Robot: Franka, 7 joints.
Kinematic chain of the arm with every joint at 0, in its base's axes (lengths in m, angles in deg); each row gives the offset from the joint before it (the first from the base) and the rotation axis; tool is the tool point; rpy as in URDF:
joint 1: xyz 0 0 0.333 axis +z
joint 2: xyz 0 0 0 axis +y
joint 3: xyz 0 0 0.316 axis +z
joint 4: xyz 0.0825 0 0 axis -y
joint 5: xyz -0.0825 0 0.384 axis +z
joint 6: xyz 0 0 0 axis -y
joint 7: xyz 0.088 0 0 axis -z
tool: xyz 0 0 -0.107 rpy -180 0 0
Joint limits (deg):
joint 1: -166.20..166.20
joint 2: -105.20..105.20
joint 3: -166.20..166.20
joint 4: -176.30..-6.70
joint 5: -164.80..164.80
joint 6: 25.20..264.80
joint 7: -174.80..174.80
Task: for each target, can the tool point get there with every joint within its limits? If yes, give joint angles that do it. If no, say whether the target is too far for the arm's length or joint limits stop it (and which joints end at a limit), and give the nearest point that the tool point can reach.
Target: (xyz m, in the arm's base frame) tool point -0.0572 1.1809 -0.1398
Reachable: no: too far | nearest point -0.0385 0.7956 0.0145 | short by 0.415 m
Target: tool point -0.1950 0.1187 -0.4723
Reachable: no: joint limits stop it (at a limit: joint 2) | nearest point -0.2033 0.1238 -0.3588 | short by 0.114 m
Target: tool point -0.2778 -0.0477 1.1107
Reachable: yes | joints 98.19 15.92 115.89 -40.80 -93.09 173.65 -33.57
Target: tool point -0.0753 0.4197 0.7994
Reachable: yes | joints 141.06 -31.63 -34.46 -107.69 78.14 112.60 -117.30
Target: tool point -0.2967 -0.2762 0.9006
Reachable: yes | joints -76.92 15.98 -64.10 -63.59 62.70 244.35 -76.83
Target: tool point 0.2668 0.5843 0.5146
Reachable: yes | joints -44.49 -33.07 97.09 -103.98 101.58 136.62 110.59
